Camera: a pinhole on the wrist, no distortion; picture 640 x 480 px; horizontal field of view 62.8 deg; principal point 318.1 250.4 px. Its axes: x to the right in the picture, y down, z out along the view. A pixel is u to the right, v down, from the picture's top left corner.
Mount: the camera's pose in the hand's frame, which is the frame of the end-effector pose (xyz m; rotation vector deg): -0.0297 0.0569 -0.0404 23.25 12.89 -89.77
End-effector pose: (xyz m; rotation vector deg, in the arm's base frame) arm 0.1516 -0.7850 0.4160 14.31 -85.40 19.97
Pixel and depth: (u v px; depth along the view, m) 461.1 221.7 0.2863
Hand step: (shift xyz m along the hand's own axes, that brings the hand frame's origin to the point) -0.0782 -0.1255 0.1892
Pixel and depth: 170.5 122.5 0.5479
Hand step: -0.2263 -0.0080 0.5064
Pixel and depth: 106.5 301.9 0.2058
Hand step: -0.0336 0.0526 0.1824
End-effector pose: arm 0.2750 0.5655 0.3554 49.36 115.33 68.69
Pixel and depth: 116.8 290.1 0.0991
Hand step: -0.0338 0.0531 0.0659
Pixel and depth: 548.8 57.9 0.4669
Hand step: -0.2536 -0.3061 0.2878
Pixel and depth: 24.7 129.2 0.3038
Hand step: -0.1350 0.0985 0.2962
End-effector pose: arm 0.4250 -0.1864 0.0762 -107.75 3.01 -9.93
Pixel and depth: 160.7 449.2 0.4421
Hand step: 0.0853 0.0003 0.4337
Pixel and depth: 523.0 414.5 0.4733
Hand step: 0.0631 -0.3035 0.3360
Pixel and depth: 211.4 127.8 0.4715
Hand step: -0.1940 -0.0330 0.4163
